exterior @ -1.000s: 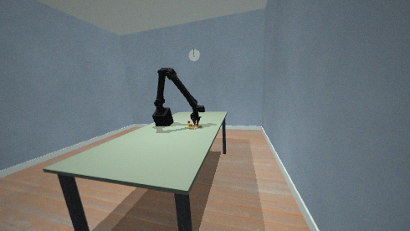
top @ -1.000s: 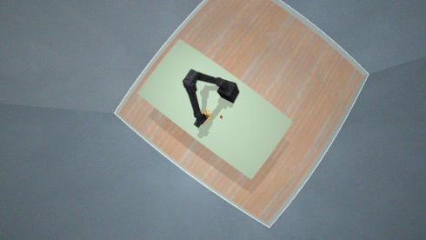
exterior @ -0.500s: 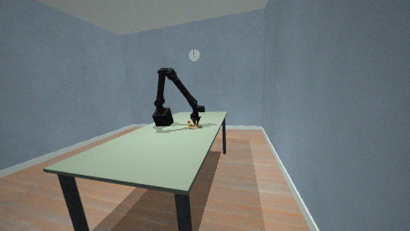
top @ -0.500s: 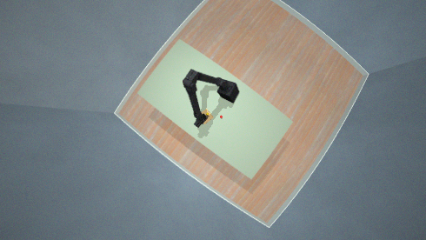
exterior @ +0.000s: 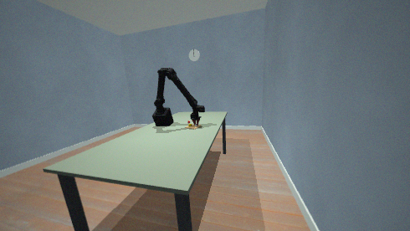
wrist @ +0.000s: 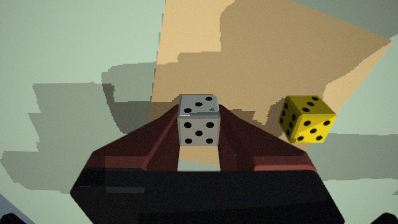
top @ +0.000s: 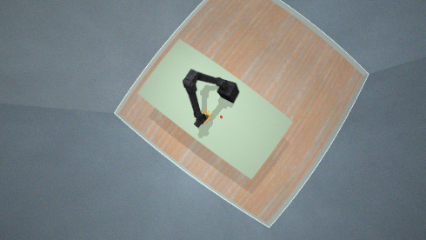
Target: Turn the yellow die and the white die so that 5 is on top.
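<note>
Now: hand right at the white die. The rest, counted from my hand: tan mat: 4 cm behind, 2 cm below; red die: 16 cm to the left, 14 cm behind, 1 cm below; yellow die: 7 cm behind, 1 cm to the left.
</note>
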